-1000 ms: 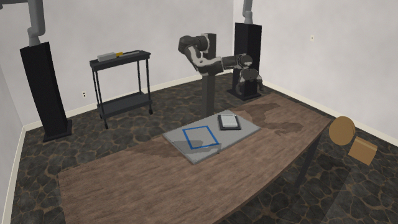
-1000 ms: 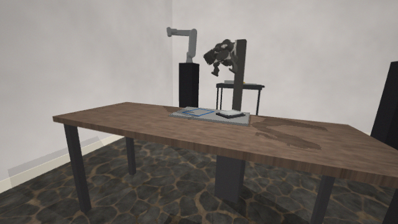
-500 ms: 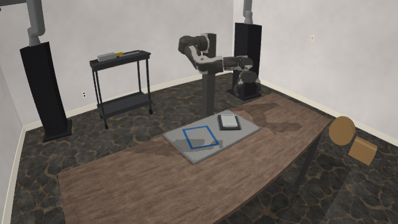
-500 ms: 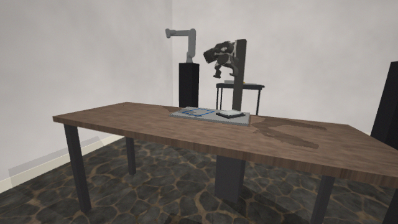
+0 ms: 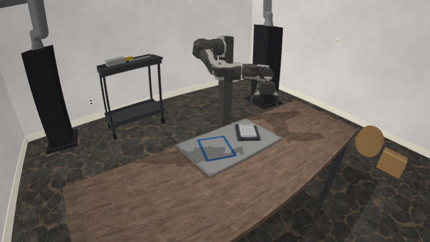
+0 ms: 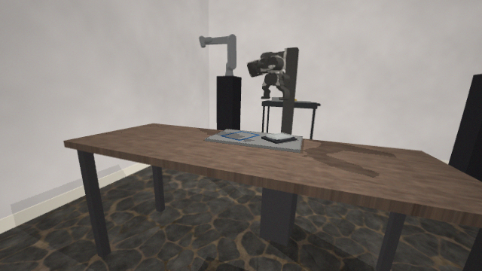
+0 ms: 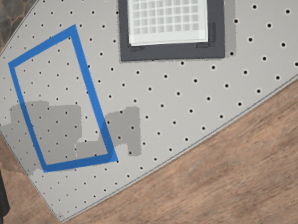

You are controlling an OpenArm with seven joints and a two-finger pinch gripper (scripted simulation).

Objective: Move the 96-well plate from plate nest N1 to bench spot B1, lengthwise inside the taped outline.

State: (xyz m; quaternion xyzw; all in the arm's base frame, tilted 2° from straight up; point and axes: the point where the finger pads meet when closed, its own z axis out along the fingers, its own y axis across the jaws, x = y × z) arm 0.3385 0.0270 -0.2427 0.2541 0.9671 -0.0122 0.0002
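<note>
My gripper is now 20 cm above the white 96-well plate, 12 cm past it and 1 cm to the right of it. Round my hand: black plate nest (21 cm below, 12 cm behind, 1 cm to the left).
</note>
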